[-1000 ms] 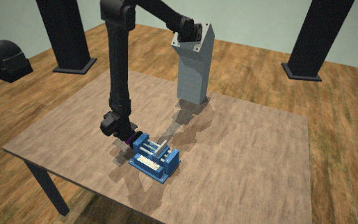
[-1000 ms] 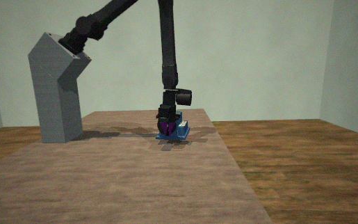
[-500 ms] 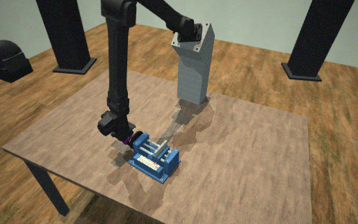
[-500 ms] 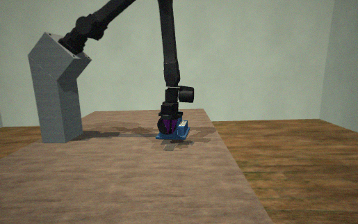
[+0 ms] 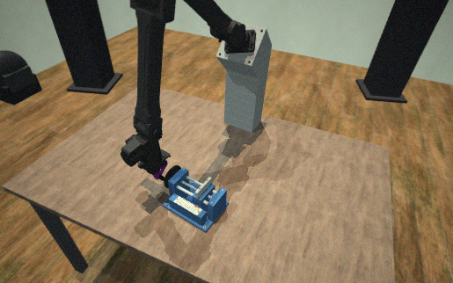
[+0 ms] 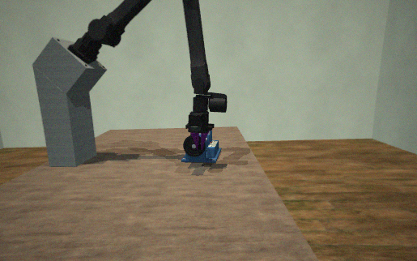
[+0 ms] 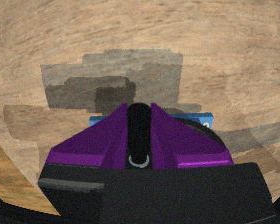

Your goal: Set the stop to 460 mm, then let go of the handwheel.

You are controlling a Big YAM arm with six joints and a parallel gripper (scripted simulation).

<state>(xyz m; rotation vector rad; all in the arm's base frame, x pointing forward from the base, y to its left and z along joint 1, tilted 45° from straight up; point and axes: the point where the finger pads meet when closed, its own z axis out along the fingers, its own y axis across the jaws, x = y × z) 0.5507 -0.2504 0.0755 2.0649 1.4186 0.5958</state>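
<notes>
Now: hand 10 mm short of the black handwheel and 30 mm to the right of it. From my hand the other things lie so: dark handle 10 mm ahead, 10 mm to the left; then stop fixture 70 mm ahead, 180 mm to the left, 10 mm above.
</notes>
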